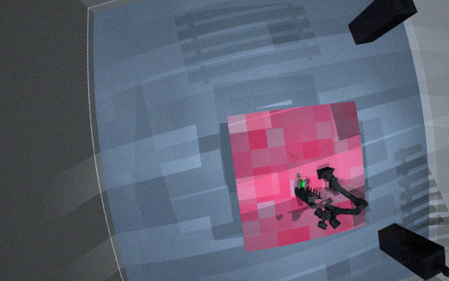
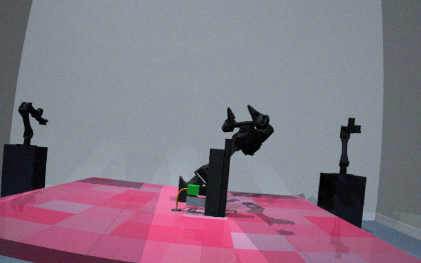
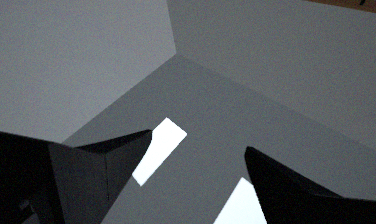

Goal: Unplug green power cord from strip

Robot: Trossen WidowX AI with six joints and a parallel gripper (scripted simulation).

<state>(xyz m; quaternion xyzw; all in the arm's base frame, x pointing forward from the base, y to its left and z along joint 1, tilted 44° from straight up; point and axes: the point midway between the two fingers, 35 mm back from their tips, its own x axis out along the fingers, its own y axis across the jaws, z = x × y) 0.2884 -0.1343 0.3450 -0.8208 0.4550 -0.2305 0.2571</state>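
Now: gripper tip 320 mm above the green plug, 120 mm to the left of it and 30 mm past it.
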